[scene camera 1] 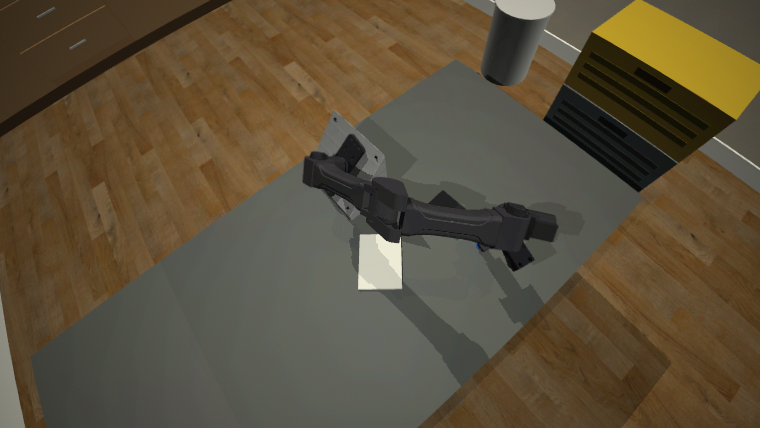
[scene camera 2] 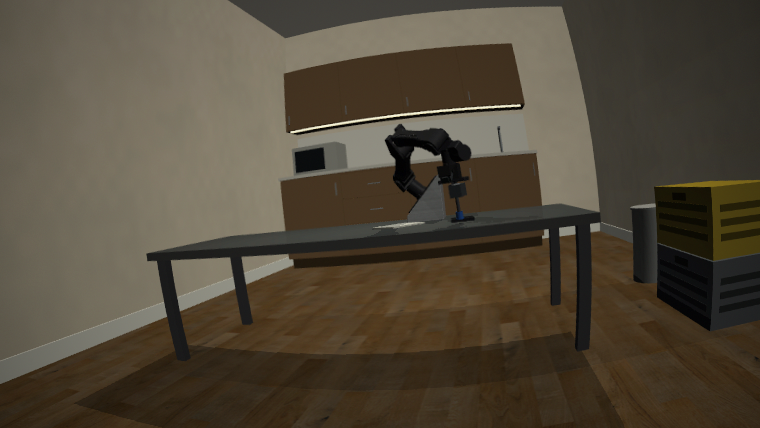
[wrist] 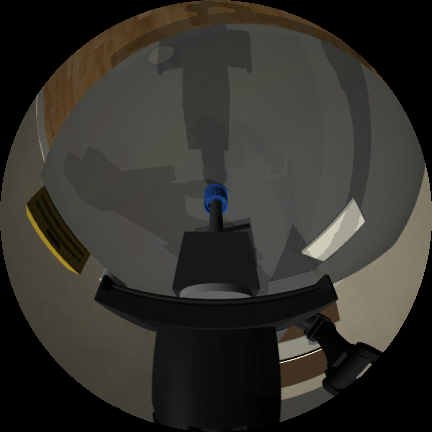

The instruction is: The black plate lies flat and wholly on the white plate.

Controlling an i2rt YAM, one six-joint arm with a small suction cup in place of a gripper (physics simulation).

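Places are measured from the arm's base along level axes (x ahead, y left, z up), in metres.
Pixels of known places: hand at its tool point: (scene camera 2: 460, 219) (wrist: 215, 193); arm's base at its link origin: (scene camera 1: 342, 166) (scene camera 2: 424, 195).
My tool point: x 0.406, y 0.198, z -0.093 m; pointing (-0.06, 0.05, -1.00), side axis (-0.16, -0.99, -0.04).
Note:
For each thing: its middle in the pictures, then the offset to it from my tool point. Level surfaces: height alone.
- black plate at the middle of its body: (wrist: 230, 253) (scene camera 1: 448, 213) (scene camera 2: 462, 218) 0.135 m back, 0.006 m right, 0.009 m down
- pale white plate at the middle of its body: (wrist: 337, 235) (scene camera 1: 380, 260) (scene camera 2: 398, 225) 0.135 m back, 0.258 m right, 0.011 m down
- table at its surface level: 0.014 m down
The black plate (scene camera 1: 444, 199) (scene camera 2: 469, 218) (wrist: 242, 227) lies on the grey table, partly hidden by the arm in the first scene view and by the suction tool in the wrist view. The pale white plate (scene camera 1: 372, 273) (scene camera 2: 396, 225) (wrist: 336, 238) lies flat on the table, apart from the black plate and nearer the arm's base. My blue suction cup (scene camera 1: 479, 246) (scene camera 2: 460, 215) (wrist: 216, 196) is off and points down, low at the black plate. In the wrist view it appears past the plate's edge. I cannot tell whether it touches anything. No plate hangs from it.
The grey triangular arm mount (scene camera 1: 329, 135) (scene camera 2: 433, 204) stands on the table (scene camera 1: 239, 319) (scene camera 2: 319, 240) behind the white plate. A grey bin (scene camera 1: 513, 47) (scene camera 2: 643, 244) and stacked yellow and dark crates (scene camera 1: 675, 58) (scene camera 2: 686, 223) stand on the floor beyond the table.

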